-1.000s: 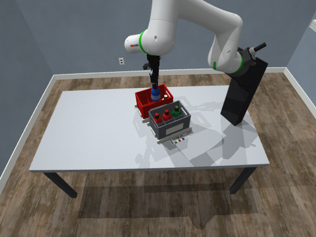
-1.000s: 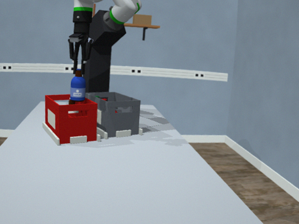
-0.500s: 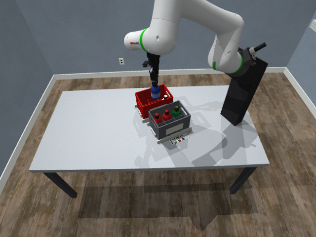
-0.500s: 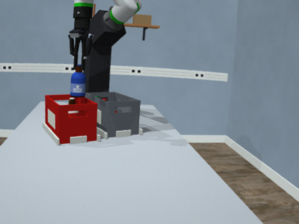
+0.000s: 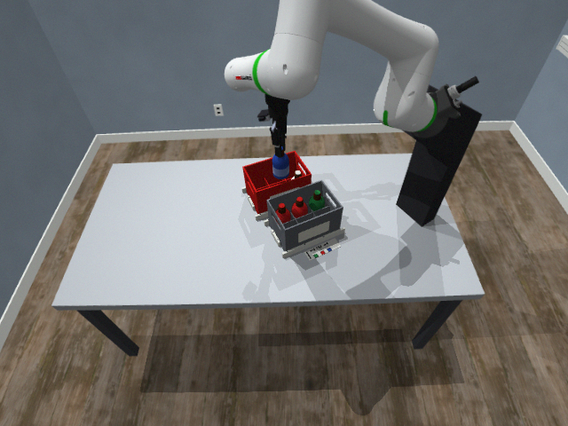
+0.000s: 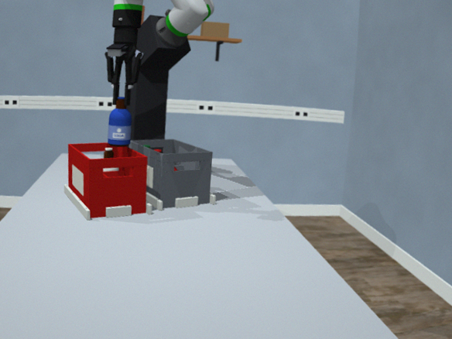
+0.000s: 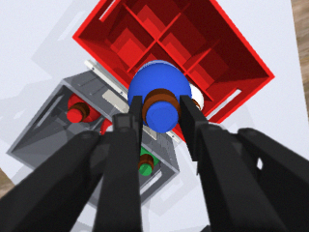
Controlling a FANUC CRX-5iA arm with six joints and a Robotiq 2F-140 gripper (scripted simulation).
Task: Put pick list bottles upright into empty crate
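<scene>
My gripper is now 80 mm above the blue-label bottle. The rest, counted from my hand: white-capped bottle (260 mm below, 60 mm to the right, 60 mm behind); then red crate (270 mm below, 40 mm to the right, 40 mm ahead); then red bottle (260 mm below, 110 mm behind, 100 mm to the left).
</scene>
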